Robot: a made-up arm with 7 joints.
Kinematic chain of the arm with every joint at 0, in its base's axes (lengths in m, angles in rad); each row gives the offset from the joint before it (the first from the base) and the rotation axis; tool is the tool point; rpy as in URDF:
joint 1: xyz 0 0 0.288 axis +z
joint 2: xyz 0 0 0 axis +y
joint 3: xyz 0 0 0.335 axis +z
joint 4: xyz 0.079 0 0 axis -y
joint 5: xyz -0.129 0 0.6 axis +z
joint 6: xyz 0 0 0 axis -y
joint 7: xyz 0.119 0 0 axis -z
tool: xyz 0 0 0 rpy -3.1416 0 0
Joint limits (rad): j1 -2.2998..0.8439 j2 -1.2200..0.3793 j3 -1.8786..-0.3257 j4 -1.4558..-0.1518 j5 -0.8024..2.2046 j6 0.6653..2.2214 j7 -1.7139..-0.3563
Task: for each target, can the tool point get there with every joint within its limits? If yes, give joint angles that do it. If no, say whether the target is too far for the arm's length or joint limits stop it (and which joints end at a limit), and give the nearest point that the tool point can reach.
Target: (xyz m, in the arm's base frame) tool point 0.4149 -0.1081 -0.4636
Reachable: no: joint limits stop it (at a limit: joint 2, joint 3, joint 4, joint 6) | nearest point 0.8270 -0.2155 0.4420 | short by 1.001 m
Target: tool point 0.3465 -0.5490 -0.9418
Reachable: no: too far | nearest point 0.1494 -0.8635 0.1805 | short by 1.182 m
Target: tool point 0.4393 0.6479 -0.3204
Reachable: no: joint limits stop it (at a limit: joint 1, joint 2, joint 3, joint 5, joint 6) | nearest point 0.0653 0.9582 0.2907 | short by 0.781 m
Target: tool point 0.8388 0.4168 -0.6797
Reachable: no: too far | nearest point 0.7655 0.3804 0.4420 | short by 1.125 m
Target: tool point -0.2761 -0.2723 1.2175
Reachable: yes | joints -0.7502 -0.6733 -0.6090 -1.2444 -0.1131 2.0722 -1.0956
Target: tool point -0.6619 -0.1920 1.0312
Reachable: yes | joints -0.5240 -0.7739 -1.3367 -0.8082 0.8205 0.8410 -1.4599
